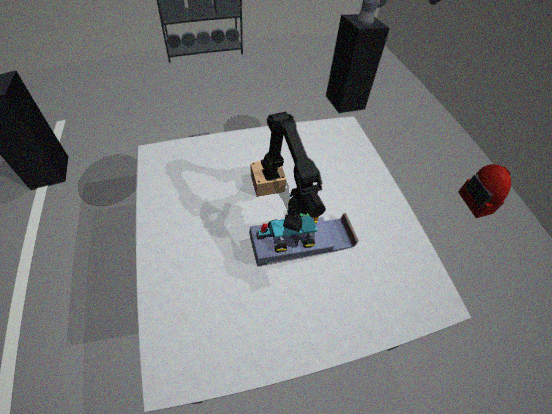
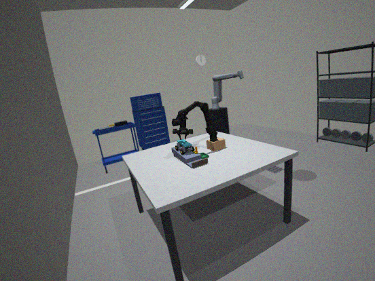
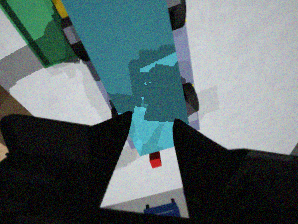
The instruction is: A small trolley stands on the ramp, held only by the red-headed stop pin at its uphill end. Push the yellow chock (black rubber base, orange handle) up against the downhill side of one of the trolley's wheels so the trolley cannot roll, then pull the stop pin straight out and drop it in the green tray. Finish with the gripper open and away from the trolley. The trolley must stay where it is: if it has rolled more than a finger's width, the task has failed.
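My gripper tip is 10 cm to the left of the red-headed stop pin, 5 cm above it and 3 cm past it. From my gripper tip the other things lie so: yellow chock (12 cm to the left, 10 cm below, 5 cm behind); then teal trolley (7 cm below, 2 cm to the left); then grey ramp (13 cm below, 2 cm to the left).
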